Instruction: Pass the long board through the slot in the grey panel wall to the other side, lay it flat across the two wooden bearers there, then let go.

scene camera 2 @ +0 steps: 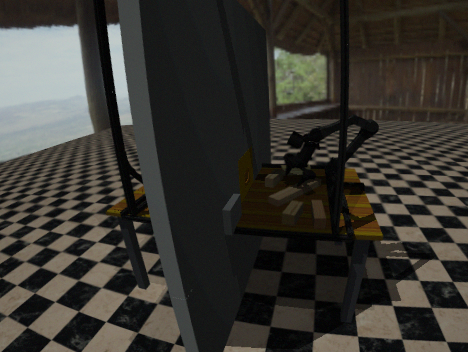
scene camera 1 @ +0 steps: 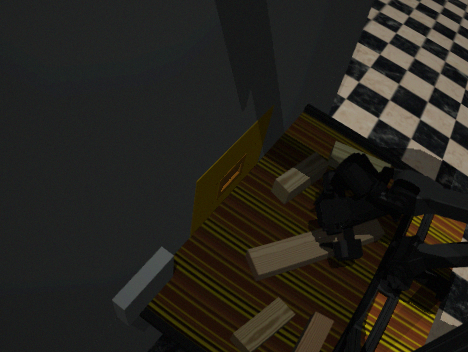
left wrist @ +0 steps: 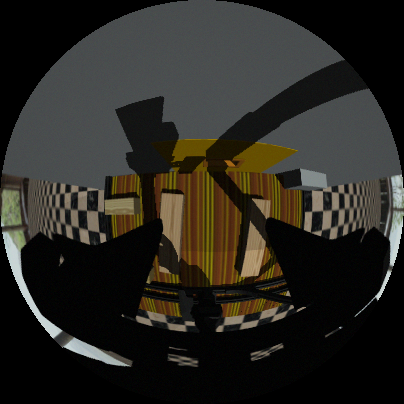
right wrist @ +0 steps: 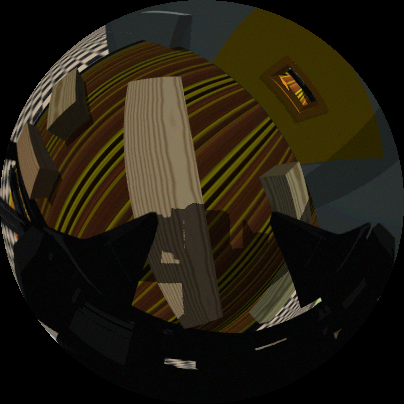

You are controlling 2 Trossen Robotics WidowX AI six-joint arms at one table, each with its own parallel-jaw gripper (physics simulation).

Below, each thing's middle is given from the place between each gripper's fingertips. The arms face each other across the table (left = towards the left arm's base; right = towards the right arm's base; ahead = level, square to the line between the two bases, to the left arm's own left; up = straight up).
Labels:
Now: right hand 340 mm past the grey block (scene camera 1: 132, 299), 250 mm to the right of it and 10 mm above it.
Now: the grey block 340 mm behind my left hand, 250 mm below it and 130 mm to the right of it.

